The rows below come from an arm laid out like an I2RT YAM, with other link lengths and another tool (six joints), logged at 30 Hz.
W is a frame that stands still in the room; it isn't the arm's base.
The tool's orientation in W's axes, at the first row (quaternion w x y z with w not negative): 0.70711 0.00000 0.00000 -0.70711
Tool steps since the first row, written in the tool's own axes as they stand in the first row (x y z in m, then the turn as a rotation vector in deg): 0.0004 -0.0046 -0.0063 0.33 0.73 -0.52; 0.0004 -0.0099 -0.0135 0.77 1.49 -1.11; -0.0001 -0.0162 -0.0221 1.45 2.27 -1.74; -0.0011 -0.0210 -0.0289 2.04 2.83 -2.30; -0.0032 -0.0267 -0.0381 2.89 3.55 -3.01; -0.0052 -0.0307 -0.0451 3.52 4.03 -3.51; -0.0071 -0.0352 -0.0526 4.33 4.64 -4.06; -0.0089 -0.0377 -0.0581 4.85 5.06 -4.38; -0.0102 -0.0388 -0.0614 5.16 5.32 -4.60; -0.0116 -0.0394 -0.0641 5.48 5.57 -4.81; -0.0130 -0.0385 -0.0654 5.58 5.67 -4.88; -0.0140 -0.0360 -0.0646 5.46 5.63 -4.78; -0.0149 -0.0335 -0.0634 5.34 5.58 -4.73
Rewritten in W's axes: -0.0046 -0.0004 -0.0063 0.73 -0.33 -0.52; -0.0099 -0.0004 -0.0135 1.49 -0.77 -1.11; -0.0162 0.0001 -0.0221 2.27 -1.45 -1.74; -0.0210 0.0011 -0.0289 2.83 -2.04 -2.30; -0.0267 0.0032 -0.0381 3.55 -2.89 -3.01; -0.0307 0.0052 -0.0451 4.03 -3.52 -3.51; -0.0352 0.0071 -0.0526 4.64 -4.33 -4.06; -0.0377 0.0089 -0.0581 5.06 -4.85 -4.38; -0.0388 0.0102 -0.0614 5.32 -5.16 -4.60; -0.0394 0.0116 -0.0641 5.57 -5.48 -4.81; -0.0385 0.0130 -0.0654 5.67 -5.58 -4.88; -0.0360 0.0140 -0.0646 5.63 -5.46 -4.78; -0.0335 0.0149 -0.0634 5.58 -5.34 -4.73
